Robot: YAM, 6 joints.
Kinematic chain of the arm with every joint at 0, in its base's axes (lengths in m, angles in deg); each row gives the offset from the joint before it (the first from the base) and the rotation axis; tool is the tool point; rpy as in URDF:
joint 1: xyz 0 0 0.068 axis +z
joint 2: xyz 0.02 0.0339 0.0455 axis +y
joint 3: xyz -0.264 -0.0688 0 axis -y
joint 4: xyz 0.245 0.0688 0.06 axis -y
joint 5: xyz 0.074 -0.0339 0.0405 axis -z
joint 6: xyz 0.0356 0 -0.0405 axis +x
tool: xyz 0 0 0 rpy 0 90 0
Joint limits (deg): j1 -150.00..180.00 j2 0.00..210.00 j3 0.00..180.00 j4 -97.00..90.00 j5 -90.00..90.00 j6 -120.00..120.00
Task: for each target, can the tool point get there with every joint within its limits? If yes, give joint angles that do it. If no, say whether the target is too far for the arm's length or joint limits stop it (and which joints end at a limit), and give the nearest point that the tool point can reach.
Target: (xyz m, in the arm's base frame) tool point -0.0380 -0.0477 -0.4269
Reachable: no: joint limits stop it (at a limit: joint 2) | nearest point -0.0608 -0.0763 -0.3473 | short by 0.088 m
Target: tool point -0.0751 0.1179 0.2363
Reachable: yes | joints 112.32 62.82 46.03 -81.09 -43.89 64.92
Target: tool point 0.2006 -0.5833 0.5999
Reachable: no: too far | nearest point 0.1643 -0.4777 0.5089 | short by 0.144 m
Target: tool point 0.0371 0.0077 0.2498
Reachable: yes | joints 11.33 20.77 40.24 -80.09 -0.37 -24.13
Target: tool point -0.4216 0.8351 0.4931
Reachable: no: too far | nearest point -0.2696 0.5339 0.3532 | short by 0.365 m
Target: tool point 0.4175 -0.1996 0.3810
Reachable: yes | joints -26.11 108.92 92.47 32.16 -7.25 -98.52
